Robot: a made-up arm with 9 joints. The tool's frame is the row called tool.
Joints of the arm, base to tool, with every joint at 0 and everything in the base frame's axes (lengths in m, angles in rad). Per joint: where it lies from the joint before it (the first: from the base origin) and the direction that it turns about. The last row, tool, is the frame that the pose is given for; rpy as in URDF.
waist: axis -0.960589 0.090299 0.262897 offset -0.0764 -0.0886 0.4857
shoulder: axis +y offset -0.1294 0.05 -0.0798
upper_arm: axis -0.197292 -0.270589 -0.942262 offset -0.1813 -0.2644 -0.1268
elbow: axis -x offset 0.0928 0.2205 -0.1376
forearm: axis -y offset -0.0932 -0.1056 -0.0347
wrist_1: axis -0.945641 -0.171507 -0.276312 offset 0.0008 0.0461 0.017
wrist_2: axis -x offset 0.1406 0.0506 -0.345
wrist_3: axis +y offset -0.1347 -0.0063 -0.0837
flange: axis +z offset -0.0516 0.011 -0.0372
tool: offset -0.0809 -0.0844 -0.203 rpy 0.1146 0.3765 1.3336
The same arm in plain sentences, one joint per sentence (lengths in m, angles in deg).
The arm has nine revolute joints in a row. What follows holds with every joint at zero, and every direction is one of the base frame's. The first joint is mounted 0.0764 m along -x and 0.0886 m along -y and 0.4857 m along +z from the base frame's origin and rotates about the direction (-0.960589, 0.090299, 0.262897). The second joint is mounted 0.1294 m along -x and 0.05 m along +y and 0.0798 m along -z from the first joint and rotates about +y. The third joint is mounted 0.1813 m along -x and 0.2644 m along -y and 0.1268 m along -z from the second joint and rotates about the direction (-0.197292, -0.270589, -0.942262). The fourth joint is mounted 0.0928 m along +x and 0.2205 m along +y and 0.1376 m along -z from the third joint and rotates about -x. The fifth joint is mounted 0.0932 m along -x and 0.1056 m along -y and 0.0347 m along -z from the fourth joint and rotates about -y. The sixth joint is mounted 0.0008 m along +x and 0.0461 m along +y and 0.017 m along +z from the fifth joint and rotates about the direction (-0.945641, -0.171507, -0.276312). The seventh joint is mounted 0.1406 m along +x and 0.0506 m along +y and 0.345 m along -z from the sixth joint and rotates about -x. The eighth joint is mounted 0.1347 m along -x and 0.0063 m along -y and 0.0837 m along -z from the seventh joint and rotates about +y. The ninth joint is mounted 0.0516 m along -x and 0.011 m along +y and 0.0372 m along -z from the eighth joint and rotates about +z. The tool frame, which is the frame that the pose is given for, is mounted 0.0809 m along -x and 0.0844 m along -y and 0.203 m along -z from the ninth joint; its axes are the base frame's turned by roll 6.57, pitch 21.57 and yaw 76.41 deg (as in URDF: about the fixed x, then y, then z).
